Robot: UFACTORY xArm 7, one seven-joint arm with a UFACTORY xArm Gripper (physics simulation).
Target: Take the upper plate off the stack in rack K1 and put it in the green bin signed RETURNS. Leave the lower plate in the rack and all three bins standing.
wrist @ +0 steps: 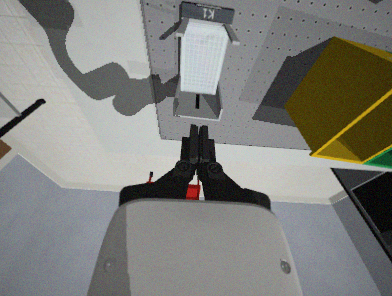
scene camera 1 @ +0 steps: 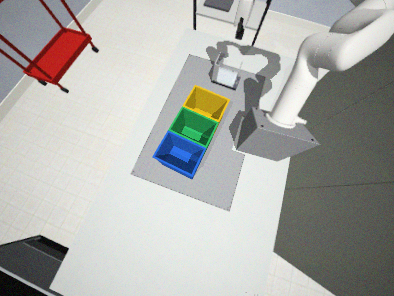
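Rack K1 stands upright at the far end of the grey pegboard. A white plate stack sits in it; the separate plates cannot be told apart. My gripper is shut and empty, its fingertips together, raised clear of the rack and off its end in the wrist view. The green bin stands between the yellow bin and the blue bin. The three bins stand upright in a row. The RETURNS sign is not readable.
The grey pegboard lies on the white table. The arm's grey base box is right of the bins. A red cart stands on the floor at the left. A dark object sits on a shelf beyond the table.
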